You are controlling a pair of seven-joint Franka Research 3 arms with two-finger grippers.
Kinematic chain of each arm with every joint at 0, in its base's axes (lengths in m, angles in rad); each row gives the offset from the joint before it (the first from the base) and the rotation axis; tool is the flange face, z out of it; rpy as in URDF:
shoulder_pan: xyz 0 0 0.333 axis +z
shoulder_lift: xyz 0 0 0 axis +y
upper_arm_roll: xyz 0 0 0.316 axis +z
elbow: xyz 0.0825 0 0 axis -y
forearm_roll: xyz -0.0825 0 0.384 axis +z
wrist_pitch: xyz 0 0 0 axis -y
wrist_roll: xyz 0.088 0 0 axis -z
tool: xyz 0 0 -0.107 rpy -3.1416 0 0
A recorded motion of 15 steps. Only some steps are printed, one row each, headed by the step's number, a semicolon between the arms.
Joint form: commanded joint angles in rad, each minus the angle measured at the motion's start. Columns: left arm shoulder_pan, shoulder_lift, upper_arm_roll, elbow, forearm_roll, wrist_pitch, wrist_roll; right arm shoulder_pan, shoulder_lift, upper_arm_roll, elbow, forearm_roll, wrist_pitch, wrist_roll.
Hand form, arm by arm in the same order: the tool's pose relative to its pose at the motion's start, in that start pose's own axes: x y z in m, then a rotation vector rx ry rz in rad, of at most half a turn. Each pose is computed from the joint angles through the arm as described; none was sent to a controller.
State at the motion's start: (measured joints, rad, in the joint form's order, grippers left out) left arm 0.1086 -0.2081 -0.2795 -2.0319 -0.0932 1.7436 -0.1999; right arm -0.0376 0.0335 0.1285 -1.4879 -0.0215 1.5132 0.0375
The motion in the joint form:
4: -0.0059 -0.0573 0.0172 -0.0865 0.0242 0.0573 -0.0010; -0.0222 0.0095 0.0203 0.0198 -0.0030 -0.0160 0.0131
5: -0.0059 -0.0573 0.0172 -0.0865 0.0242 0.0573 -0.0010; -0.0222 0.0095 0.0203 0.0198 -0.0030 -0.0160 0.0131
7: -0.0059 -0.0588 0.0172 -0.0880 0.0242 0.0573 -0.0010; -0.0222 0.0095 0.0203 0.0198 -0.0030 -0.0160 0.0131
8: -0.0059 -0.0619 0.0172 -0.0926 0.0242 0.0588 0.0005; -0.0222 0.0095 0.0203 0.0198 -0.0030 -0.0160 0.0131
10: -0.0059 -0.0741 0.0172 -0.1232 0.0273 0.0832 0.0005; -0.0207 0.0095 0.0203 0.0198 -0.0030 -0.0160 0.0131
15: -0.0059 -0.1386 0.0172 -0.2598 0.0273 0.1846 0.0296; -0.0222 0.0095 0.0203 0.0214 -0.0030 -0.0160 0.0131
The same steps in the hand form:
4: -0.0129 -0.0114 0.0104 0.0279 0.0341 -0.0137; 0.0013 0.0021 -0.0026 -0.0011 -0.0055 0.0155
5: -0.0129 -0.0114 0.0104 0.0279 0.0341 -0.0137; 0.0013 0.0021 -0.0026 -0.0011 -0.0055 0.0155
7: -0.0134 -0.0114 0.0104 0.0283 0.0341 -0.0138; 0.0013 0.0021 -0.0026 -0.0011 -0.0055 0.0155
8: -0.0143 -0.0117 0.0112 0.0291 0.0342 -0.0127; 0.0013 0.0021 -0.0026 -0.0011 -0.0055 0.0155
10: -0.0173 -0.0133 0.0184 0.0342 0.0410 -0.0141; 0.0013 0.0013 -0.0026 -0.0011 -0.0055 0.0140
15: -0.0349 -0.0207 0.0477 0.0465 0.0712 0.0049; 0.0013 0.0021 -0.0033 -0.0010 -0.0039 0.0155

